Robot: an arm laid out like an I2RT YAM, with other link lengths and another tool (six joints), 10 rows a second.
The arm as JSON. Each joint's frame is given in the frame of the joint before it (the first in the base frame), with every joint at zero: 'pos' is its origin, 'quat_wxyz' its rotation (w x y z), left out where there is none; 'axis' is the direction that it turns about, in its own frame. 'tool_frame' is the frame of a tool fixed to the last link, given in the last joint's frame.
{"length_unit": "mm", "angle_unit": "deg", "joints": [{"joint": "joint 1", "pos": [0.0, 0.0, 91.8], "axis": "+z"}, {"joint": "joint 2", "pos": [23.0, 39.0, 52.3], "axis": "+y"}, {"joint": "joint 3", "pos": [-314.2, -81.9, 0.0], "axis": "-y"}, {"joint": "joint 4", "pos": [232.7, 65.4, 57.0], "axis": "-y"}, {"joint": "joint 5", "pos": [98.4, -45.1, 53.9], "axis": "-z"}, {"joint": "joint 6", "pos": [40.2, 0.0, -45.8], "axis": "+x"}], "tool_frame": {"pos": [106.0, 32.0, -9.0], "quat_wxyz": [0.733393, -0.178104, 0.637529, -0.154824]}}
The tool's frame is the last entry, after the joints.
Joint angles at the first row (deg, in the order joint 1, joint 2, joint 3, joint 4, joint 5, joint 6):
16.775 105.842 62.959 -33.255 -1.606 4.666
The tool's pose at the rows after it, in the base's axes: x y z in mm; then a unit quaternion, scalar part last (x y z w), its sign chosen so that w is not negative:
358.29, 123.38, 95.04, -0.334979, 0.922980, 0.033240, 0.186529
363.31, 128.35, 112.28, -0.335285, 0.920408, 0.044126, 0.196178
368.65, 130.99, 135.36, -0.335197, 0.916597, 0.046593, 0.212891
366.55, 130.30, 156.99, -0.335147, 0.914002, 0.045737, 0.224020
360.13, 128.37, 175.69, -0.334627, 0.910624, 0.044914, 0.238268
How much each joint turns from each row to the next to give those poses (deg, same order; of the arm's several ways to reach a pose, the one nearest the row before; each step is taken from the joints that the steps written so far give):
0.000 -0.043 0.262 -0.262 -0.241 0.000
0.000 -0.940 2.777 -2.646 -1.311 0.000
0.000 -1.793 2.906 -2.754 -0.394 0.000
0.000 -2.448 1.879 -3.016 0.022 -0.021
0.001 -3.125 0.240 -1.682 0.000 0.022

